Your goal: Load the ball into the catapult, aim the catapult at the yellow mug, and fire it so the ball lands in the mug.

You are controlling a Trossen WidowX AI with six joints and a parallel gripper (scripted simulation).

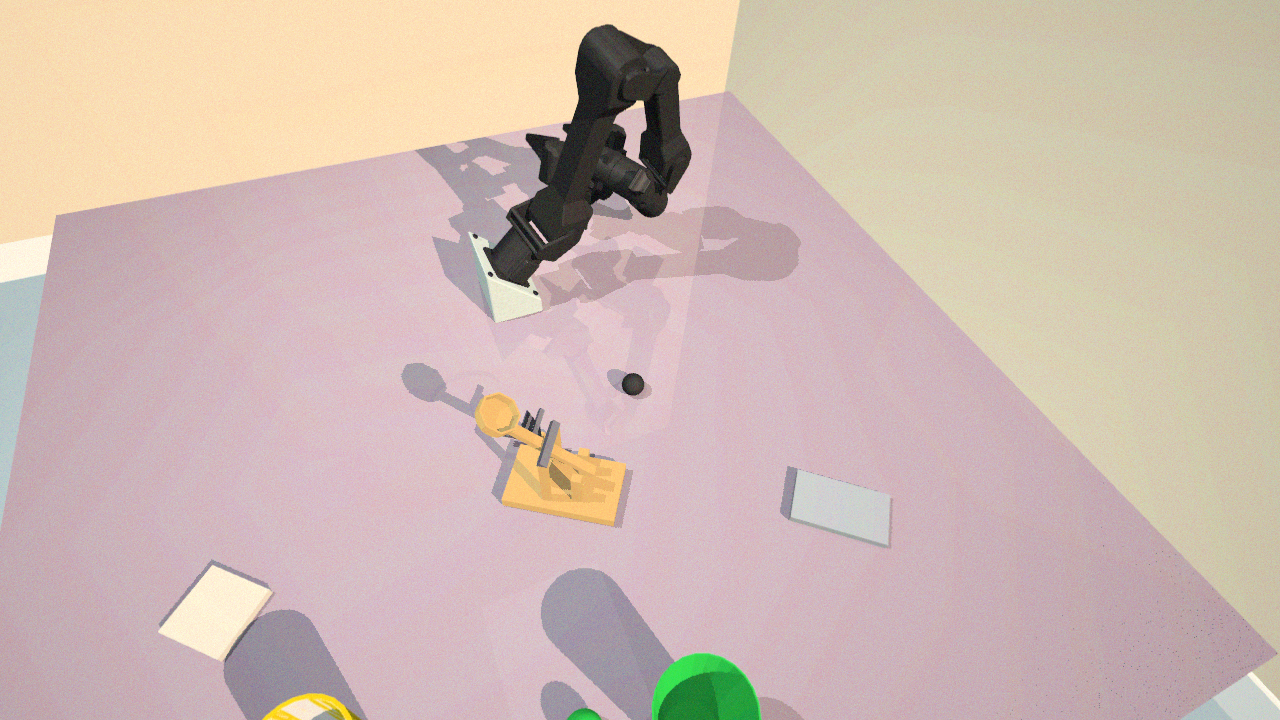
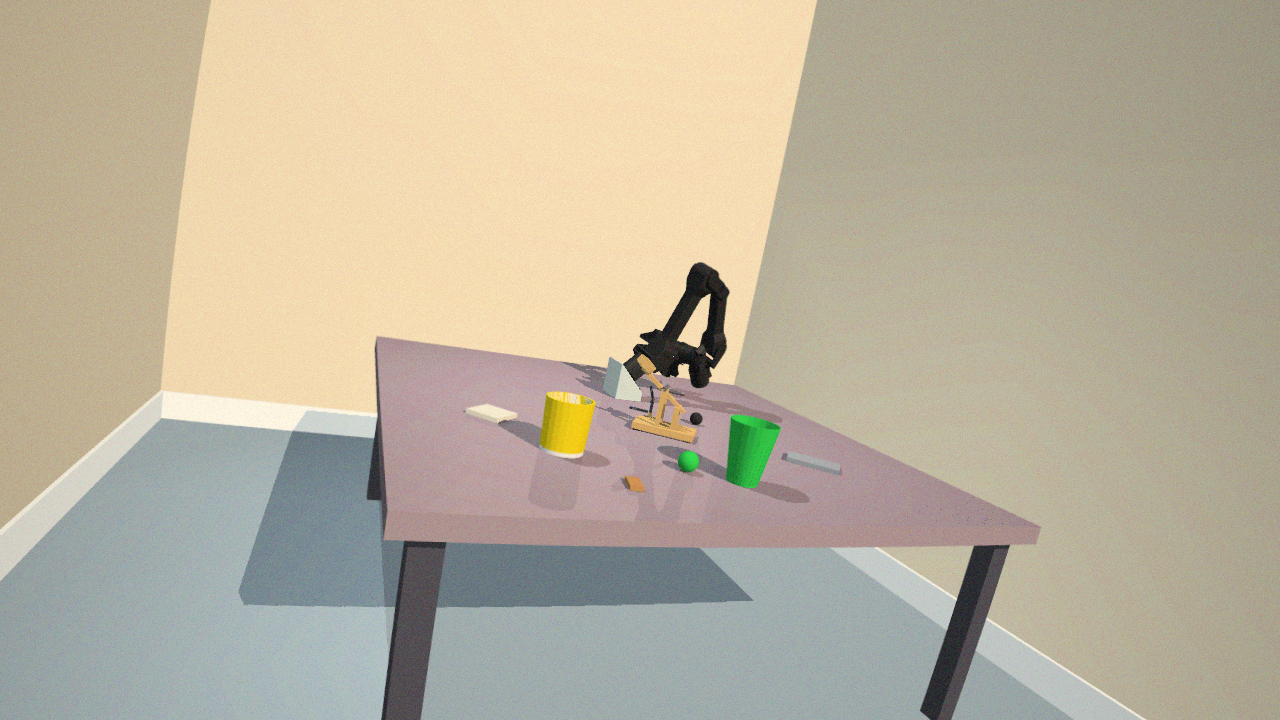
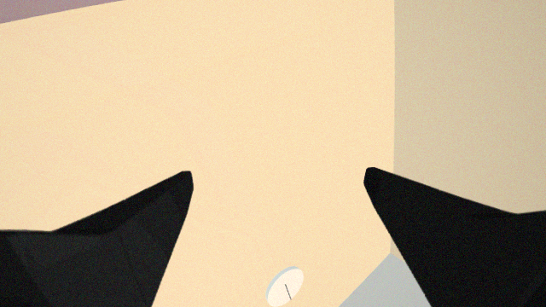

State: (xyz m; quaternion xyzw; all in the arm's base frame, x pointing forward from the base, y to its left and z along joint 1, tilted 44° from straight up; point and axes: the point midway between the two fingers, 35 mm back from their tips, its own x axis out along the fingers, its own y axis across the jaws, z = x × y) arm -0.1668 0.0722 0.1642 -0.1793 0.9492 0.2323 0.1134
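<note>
The wooden catapult lies 500 mm ahead of my gripper tip, 230 mm to the right of it and 70 mm below it. Also, from my gripper tip: cream slab: 500 mm ahead, 610 mm to the right, 140 mm below; grey slab: 720 mm ahead, 90 mm to the left, 140 mm below; black ball: 440 mm ahead, 60 mm to the right, 130 mm below.
</note>
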